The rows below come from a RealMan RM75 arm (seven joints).
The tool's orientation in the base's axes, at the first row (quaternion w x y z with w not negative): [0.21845 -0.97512 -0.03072 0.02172]
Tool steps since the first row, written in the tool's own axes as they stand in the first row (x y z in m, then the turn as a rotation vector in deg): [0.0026 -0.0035 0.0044 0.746 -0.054 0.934]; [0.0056 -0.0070 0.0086 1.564 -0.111 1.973]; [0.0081 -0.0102 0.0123 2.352 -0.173 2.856]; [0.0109 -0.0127 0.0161 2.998 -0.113 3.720]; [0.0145 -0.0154 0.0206 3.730 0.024 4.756]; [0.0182 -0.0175 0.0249 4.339 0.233 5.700]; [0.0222 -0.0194 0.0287 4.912 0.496 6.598]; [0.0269 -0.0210 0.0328 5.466 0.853 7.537]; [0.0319 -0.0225 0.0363 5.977 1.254 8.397]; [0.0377 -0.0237 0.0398 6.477 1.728 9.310]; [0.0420 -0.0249 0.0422 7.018 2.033 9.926]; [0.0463 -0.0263 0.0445 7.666 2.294 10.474]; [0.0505 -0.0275 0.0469 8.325 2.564 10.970]
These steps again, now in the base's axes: [0.0022 0.0052 -0.0026 0.689 0.497 -0.842]; [0.0048 0.0104 -0.0049 1.444 1.047 -1.781]; [0.0069 0.0150 -0.0070 2.177 1.532 -2.575]; [0.0093 0.0191 -0.0094 2.776 1.890 -3.400]; [0.0125 0.0237 -0.0125 3.455 2.257 -4.416]; [0.0159 0.0276 -0.0155 4.021 2.512 -5.376]; [0.0196 0.0312 -0.0183 4.555 2.695 -6.316]; [0.0239 0.0348 -0.0214 5.073 2.810 -7.333]; [0.0287 0.0379 -0.0241 5.555 2.849 -8.297]; [0.0342 0.0409 -0.0269 6.026 2.844 -9.339]; [0.0383 0.0433 -0.0287 6.547 2.867 -10.041]; [0.0424 0.0459 -0.0303 7.176 2.910 -10.667]; [0.0464 0.0482 -0.0321 7.819 2.922 -11.249]
